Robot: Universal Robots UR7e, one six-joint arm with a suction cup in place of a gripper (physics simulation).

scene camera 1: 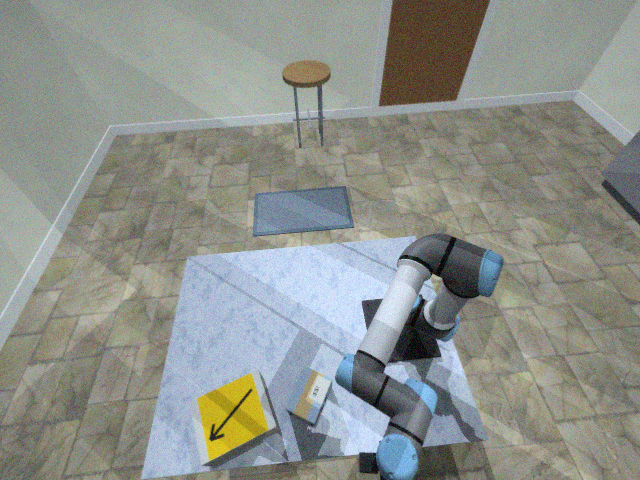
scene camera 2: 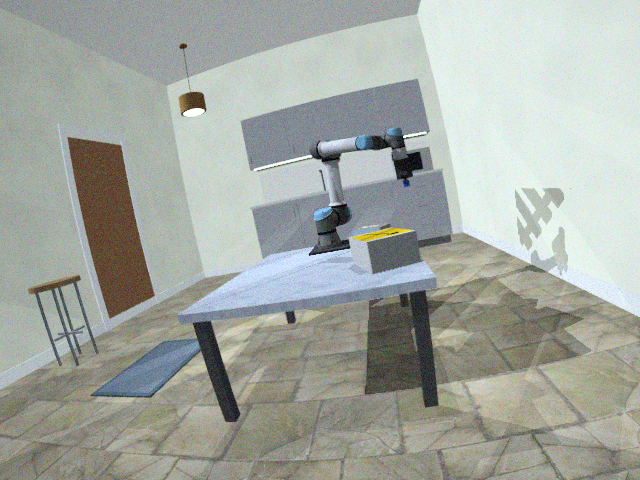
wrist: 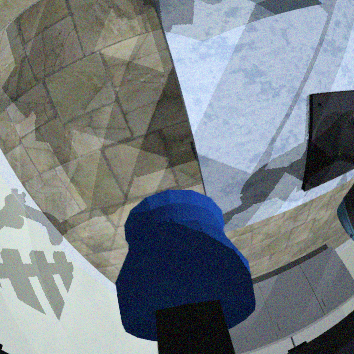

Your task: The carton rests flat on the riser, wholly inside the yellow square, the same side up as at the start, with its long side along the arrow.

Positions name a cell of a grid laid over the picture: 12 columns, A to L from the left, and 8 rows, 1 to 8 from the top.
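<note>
My suction cup (wrist: G6), carrying nothing. Riser out of frame in the wrist view. Carton (scene camera 1: F7) and riser (scene camera 1: E7), resting on the table. Riser also in scene camera 2 (scene camera 2: H5).
</note>
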